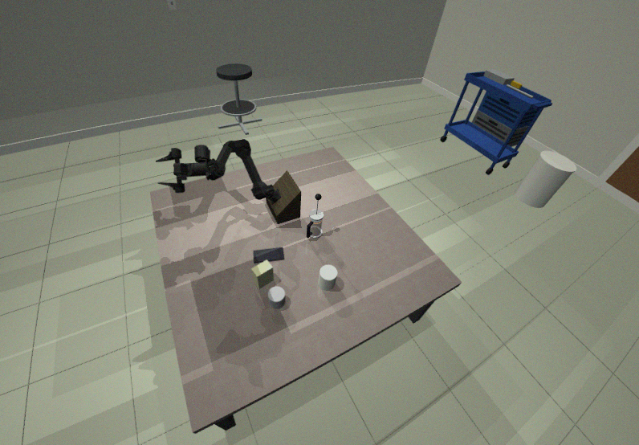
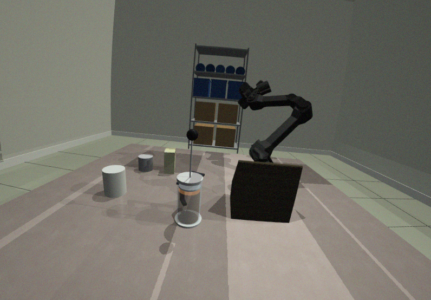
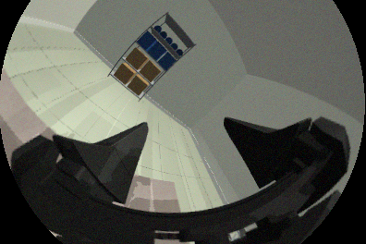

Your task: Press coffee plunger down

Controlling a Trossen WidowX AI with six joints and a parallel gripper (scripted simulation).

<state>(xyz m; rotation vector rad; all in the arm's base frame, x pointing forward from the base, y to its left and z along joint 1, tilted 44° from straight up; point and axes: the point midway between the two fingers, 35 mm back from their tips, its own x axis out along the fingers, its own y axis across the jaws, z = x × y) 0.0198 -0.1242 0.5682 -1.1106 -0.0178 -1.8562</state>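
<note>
My gripper tip is 66 cm to the right of the glass coffee press, 29 cm above it and 20 cm short of it. Also, from my gripper tip: grey cylinder (51 cm ahead, 39 cm below, 37 cm to the left); then cream block (39 cm ahead, 37 cm below, 34 cm to the left).
</note>
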